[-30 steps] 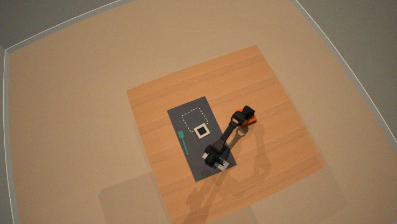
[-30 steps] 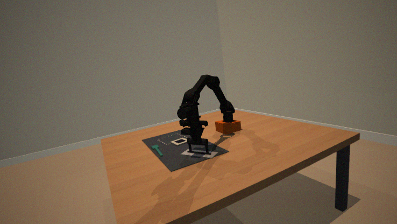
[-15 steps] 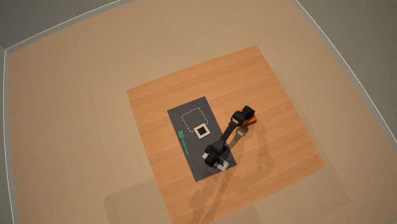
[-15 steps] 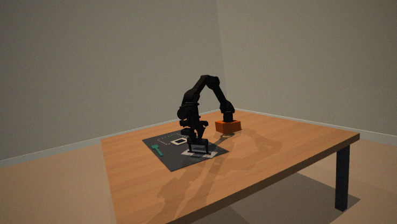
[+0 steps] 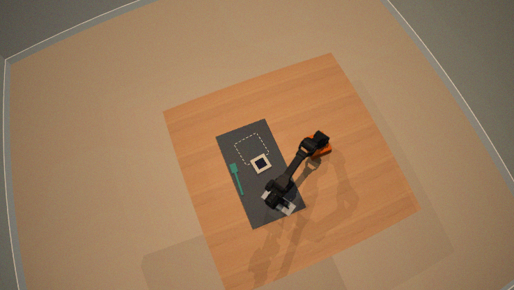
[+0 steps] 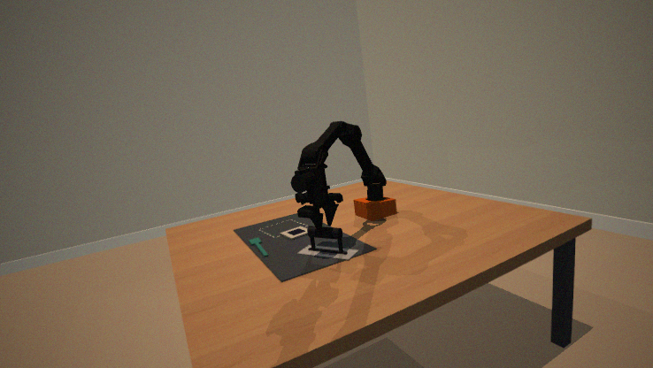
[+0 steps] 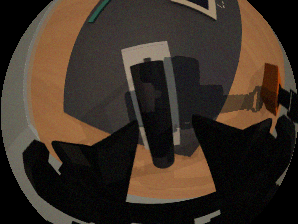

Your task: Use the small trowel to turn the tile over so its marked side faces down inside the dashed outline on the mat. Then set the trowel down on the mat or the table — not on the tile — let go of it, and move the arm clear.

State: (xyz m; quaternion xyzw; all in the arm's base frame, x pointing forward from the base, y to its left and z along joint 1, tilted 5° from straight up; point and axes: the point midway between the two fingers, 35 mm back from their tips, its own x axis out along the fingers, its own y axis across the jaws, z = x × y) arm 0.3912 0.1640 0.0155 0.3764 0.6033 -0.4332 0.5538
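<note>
Now: the grey trowel 2 cm ahead of my gripper tip, 1 cm to the right of it and 4 cm below it. From my gripper tip the other things lie so: tile: 2 cm behind, 25 cm to the right, 8 cm below; then dark mat: 1 cm ahead, 22 cm to the right, 10 cm below.
</note>
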